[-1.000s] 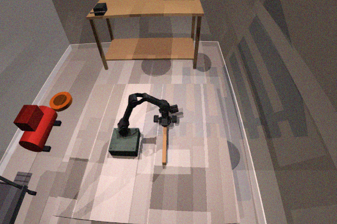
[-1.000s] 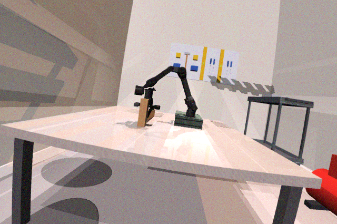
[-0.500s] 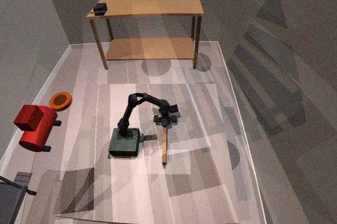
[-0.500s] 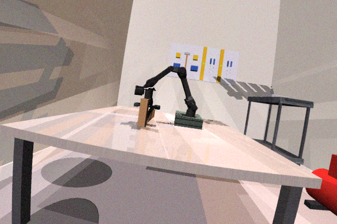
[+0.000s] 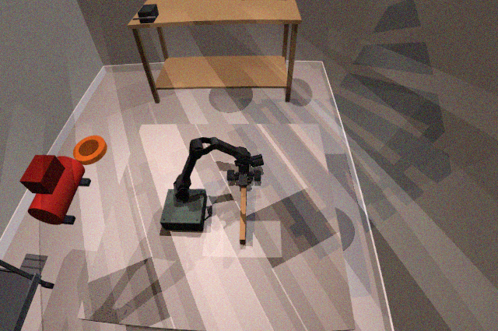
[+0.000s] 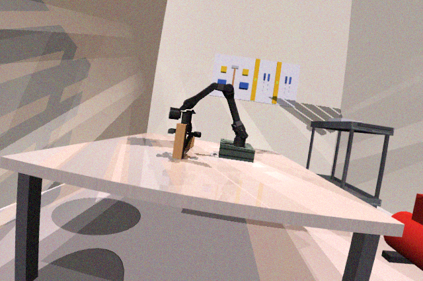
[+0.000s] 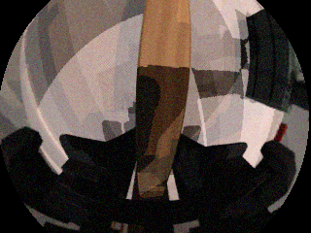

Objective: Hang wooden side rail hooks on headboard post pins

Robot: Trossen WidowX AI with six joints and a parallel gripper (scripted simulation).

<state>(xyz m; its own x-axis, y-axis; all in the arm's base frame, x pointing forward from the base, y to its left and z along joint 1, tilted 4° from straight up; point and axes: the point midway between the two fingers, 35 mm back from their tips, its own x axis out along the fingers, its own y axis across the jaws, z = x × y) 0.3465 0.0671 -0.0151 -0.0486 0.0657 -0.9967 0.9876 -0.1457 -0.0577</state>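
Right now my gripper tip is 20 mm short of the wooden headboard post, 100 mm to the right of it and 40 mm below it.
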